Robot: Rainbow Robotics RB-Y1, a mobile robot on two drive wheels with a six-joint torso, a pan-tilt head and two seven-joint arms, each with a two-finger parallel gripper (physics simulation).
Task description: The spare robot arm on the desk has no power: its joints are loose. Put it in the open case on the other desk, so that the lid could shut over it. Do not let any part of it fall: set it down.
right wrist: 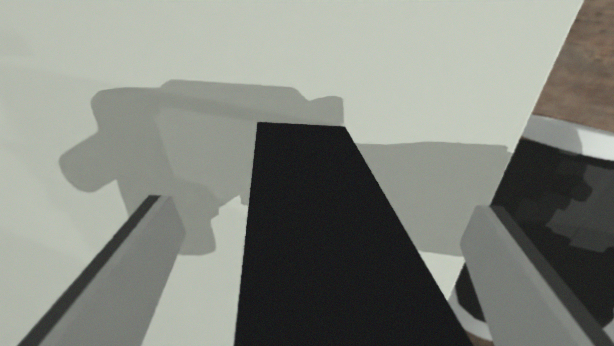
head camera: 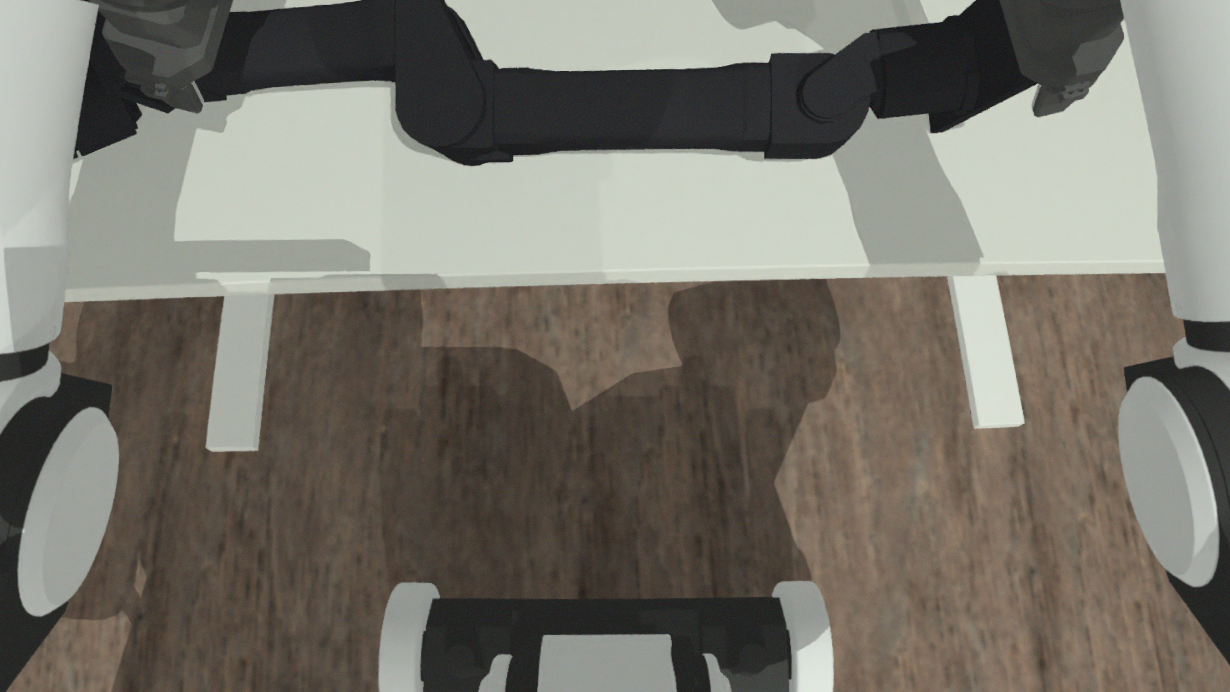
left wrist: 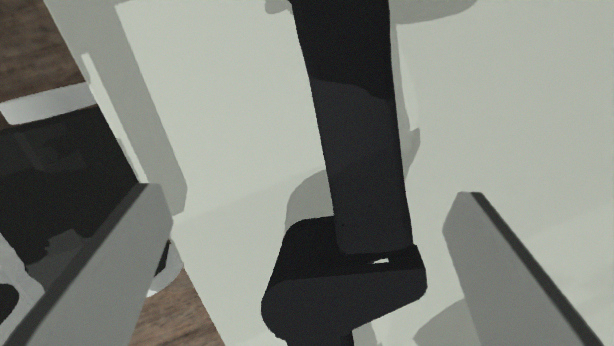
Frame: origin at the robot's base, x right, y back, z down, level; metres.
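Seen in the pictures: left gripper, fingertip midpoint: (head camera: 210, 22) (left wrist: 309, 206); right gripper, fingertip midpoint: (right wrist: 319, 219) (head camera: 1025, 32).
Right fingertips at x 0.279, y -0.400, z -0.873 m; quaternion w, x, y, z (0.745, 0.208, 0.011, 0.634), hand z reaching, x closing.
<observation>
A point is followed by its place in that frame.
The black spare arm (head camera: 632, 110) (left wrist: 362, 165) (right wrist: 320, 240) stretches across the pale desk (head camera: 602, 215) {y -0.340, x -0.003, z -0.721 m} (left wrist: 225, 125) {y -0.367, x -0.246, z -0.720 m} (right wrist: 425, 65) {y -0.377, x 0.337, z -0.721 m}, bent at its joints. My left gripper (head camera: 176, 90) (left wrist: 309, 206) {y -0.389, x -0.250, z -0.892 m} is open over its left part in the head view; a link and a wider joint show between the fingers in the left wrist view, with gaps on both sides. My right gripper (head camera: 1057, 94) (right wrist: 319, 219) {y -0.400, x 0.279, z -0.873 m} is open over its right end; a black, flat-ended part shows between the fingers, with gaps on both sides. Finger height against the arm is unclear. The open case does not show in these views.
The desk's front edge crosses the head view, with white desk feet (head camera: 240, 370) (head camera: 987, 361) below it on the wooden floor (head camera: 903, 490) {y -0.242, x 0.473, z -0.001 m}. My black and white base (head camera: 602, 615) {y -0.054, x -0.005, z -0.191 m} stands in front of the desk. Shadows fall on desk and floor.
</observation>
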